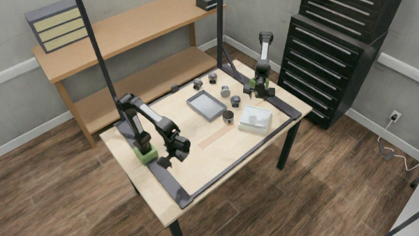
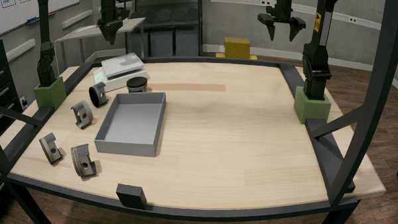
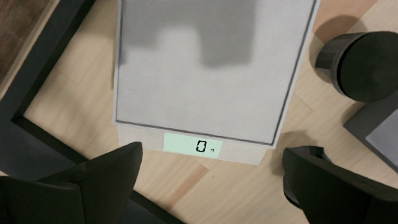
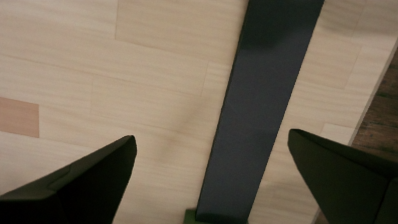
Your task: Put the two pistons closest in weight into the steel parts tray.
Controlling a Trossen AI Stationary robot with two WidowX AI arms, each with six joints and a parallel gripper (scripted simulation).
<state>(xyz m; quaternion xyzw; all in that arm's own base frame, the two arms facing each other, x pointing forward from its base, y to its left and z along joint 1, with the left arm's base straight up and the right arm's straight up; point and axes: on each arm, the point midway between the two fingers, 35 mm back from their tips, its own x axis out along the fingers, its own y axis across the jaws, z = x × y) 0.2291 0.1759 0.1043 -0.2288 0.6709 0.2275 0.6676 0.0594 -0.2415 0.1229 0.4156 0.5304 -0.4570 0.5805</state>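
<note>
Now: left hand 140 mm above the grey pan, 30 mm to the left of it and 30 mm short of it. Also, from my left hand: white scale 160 mm below, 20 mm to the right, 20 mm ahead; steel parts tray 280 mm behind, 190 mm below, 180 mm to the right.
</note>
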